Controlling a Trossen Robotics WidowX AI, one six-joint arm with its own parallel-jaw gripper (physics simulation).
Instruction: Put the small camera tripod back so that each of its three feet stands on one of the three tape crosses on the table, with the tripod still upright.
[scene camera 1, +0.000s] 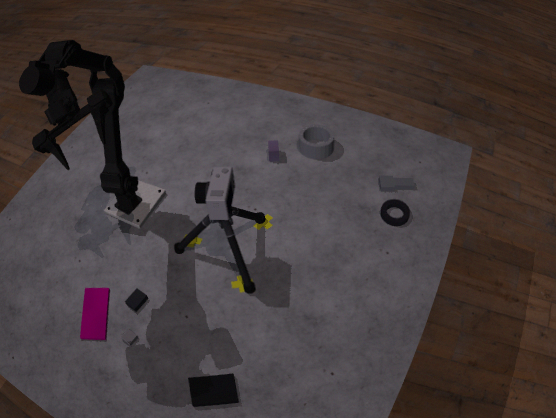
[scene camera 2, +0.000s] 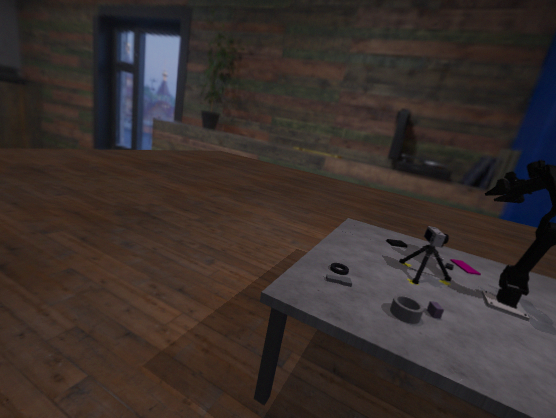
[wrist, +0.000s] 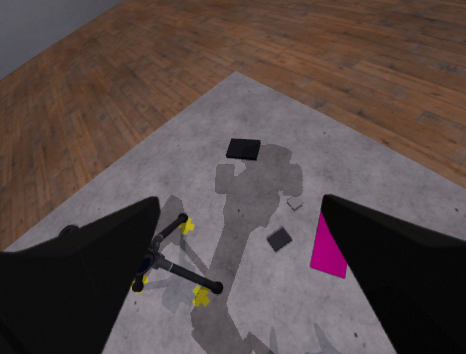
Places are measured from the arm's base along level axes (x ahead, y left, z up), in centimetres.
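Pixels of known places: gripper, fingertip midpoint: (scene camera 1: 86, 157) (scene camera 2: 489, 197) (wrist: 241, 203); arm's base at its link origin: (scene camera 1: 128, 203) (scene camera 2: 506, 302).
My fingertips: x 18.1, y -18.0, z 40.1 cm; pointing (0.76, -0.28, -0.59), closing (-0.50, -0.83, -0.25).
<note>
Ahead of a thing's pixels: the offset from my fingertips to its top centre. "spot": to the spot under its first point.
The tripod @[dx +12.2, dy +19.3, dz -17.9 cm] (scene camera 1: 220, 200) (scene camera 2: 436, 237) (wrist: 187, 274) stands upright with a small camera on top. In scene camera 1, its left foot is off the left tape cross @[spot: dx +6.7, dy +18.6, dz -41.4 cm] (scene camera 1: 196, 242) (wrist: 201, 298), on the outer side. Its front foot is at the right edge of the front cross @[dx +23.3, dy +14.7, dz -41.3 cm] (scene camera 1: 237, 284) (wrist: 188, 227), partly off it. Its right foot is over the right cross @[dx +17.1, dy +32.8, dz -41.3 cm] (scene camera 1: 265, 225), partly covering it. My gripper (scene camera 2: 491, 196) (wrist: 241, 203) is open and empty, high above the table and away from the tripod. The left finger hides part of the tripod in the wrist view.
A magenta slab @[dx -2.0, dy -14.3, dz -40.6 cm] (scene camera 1: 95, 314) (wrist: 330, 250), a dark block @[dx +5.0, dy -4.3, dz -39.9 cm] (scene camera 1: 136, 300) and a small grey block @[dx +10.2, dy -13.7, dz -40.2 cm] (scene camera 1: 130, 337) lie left of the tripod. A black box @[dx +34.4, dy -13.0, dz -39.9 cm] (scene camera 1: 214, 390) lies in front. A grey ring @[dx +14.7, dy +63.9, dz -36.6 cm] (scene camera 1: 316, 150), purple block @[dx +6.3, dy +54.6, dz -37.4 cm] (scene camera 1: 273, 151), black ring @[dx +45.1, dy +52.4, dz -39.9 cm] (scene camera 1: 383, 212) and grey piece @[dx +41.3, dy +62.5, dz -39.9 cm] (scene camera 1: 395, 183) lie behind and right.
</note>
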